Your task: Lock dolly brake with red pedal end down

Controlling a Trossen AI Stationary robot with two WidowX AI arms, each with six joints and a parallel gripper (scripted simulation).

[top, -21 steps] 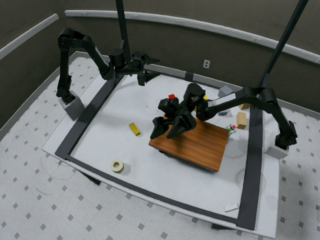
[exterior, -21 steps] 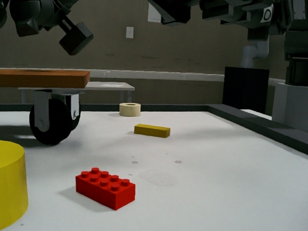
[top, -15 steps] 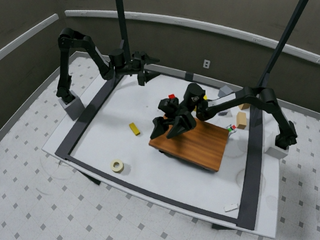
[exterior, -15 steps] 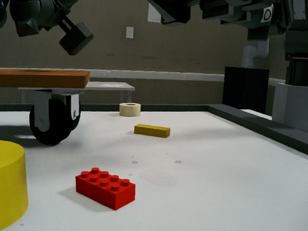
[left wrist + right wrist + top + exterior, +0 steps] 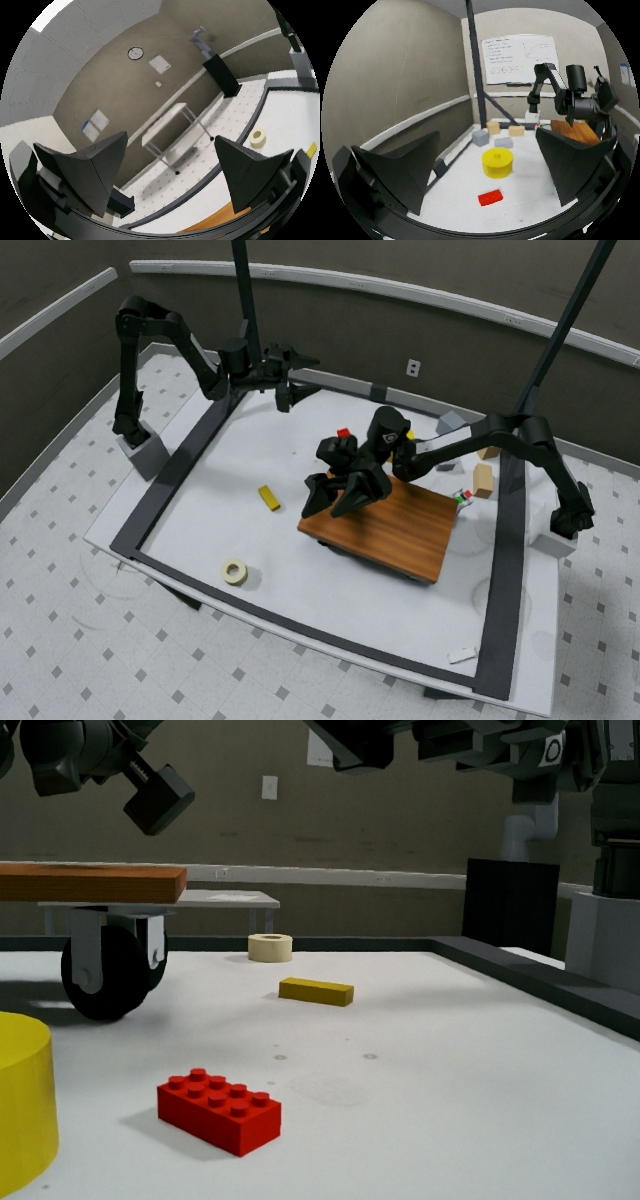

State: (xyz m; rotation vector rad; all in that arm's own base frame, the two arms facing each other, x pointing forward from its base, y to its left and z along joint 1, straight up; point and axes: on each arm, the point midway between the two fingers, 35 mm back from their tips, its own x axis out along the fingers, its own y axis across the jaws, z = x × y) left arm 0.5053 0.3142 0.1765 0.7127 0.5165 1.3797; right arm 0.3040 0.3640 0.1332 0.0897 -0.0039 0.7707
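Now: left hand 30 cm to the right of the brake pedal, 18 cm past it and 16 cm above it. From my left hand the other things lie so: white piece 33 cm to the left, 24 cm below, 17 cm ahead; then red brick 36 cm behind, 23 cm below, 2 cm to the right; then yellow block 24 cm below, 18 cm to the right, 12 cm behind.
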